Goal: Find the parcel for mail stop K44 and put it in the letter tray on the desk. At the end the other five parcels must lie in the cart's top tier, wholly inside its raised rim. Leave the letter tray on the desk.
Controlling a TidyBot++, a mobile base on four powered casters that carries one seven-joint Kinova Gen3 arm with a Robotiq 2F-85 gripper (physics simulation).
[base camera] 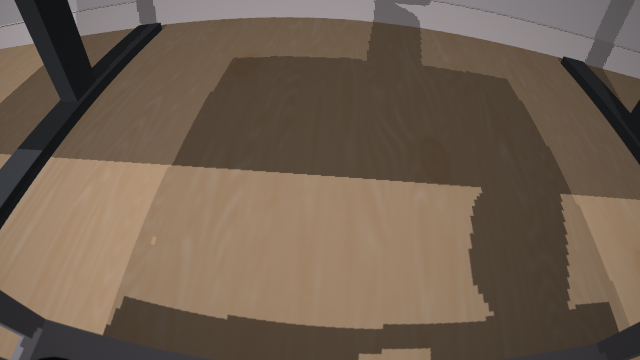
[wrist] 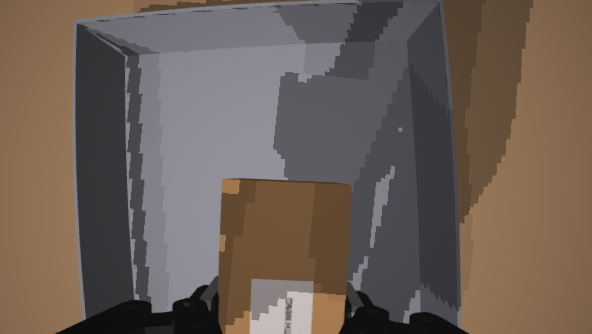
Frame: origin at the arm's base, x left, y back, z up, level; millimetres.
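Where they show: gripper, fingertip midpoint: (wrist: 282, 298).
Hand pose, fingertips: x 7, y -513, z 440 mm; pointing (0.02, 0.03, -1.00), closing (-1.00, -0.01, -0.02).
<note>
After its pixels a point has its place.
My gripper (wrist: 282, 298) @[x 7, y -513, z 440 mm] is shut on a brown cardboard parcel (wrist: 282, 225) @[x 8, y -555, z 470 mm], gripping it by its two sides at the bottom of the wrist view. A white label (wrist: 282, 310) @[x 6, y -520, z 470 mm] on the parcel shows part of a line of sideways print; the mail stop code does not show. The grey letter tray (wrist: 100, 160) @[x 152, y -577, z 365 mm] is below the parcel, with high walls and a pale inner floor. The parcel appears above the lower middle part of the tray's inside; its exact height cannot be told. The cart and the other parcels do not show in these views.
The brown desk top (wrist: 35, 150) @[x 245, y -582, z 324 mm] shows on both sides of the tray. In the base camera view, a dark upright leg (base camera: 57, 45) @[x 515, y -597, z -245 mm] and dark floor bars (base camera: 112, 65) stand at the left, with another dark bar (base camera: 600, 100) @[x -669, y -705, z -376 mm] at the right. A pale wall (base camera: 300, 7) @[x 86, y -1003, z -365 mm] is behind.
</note>
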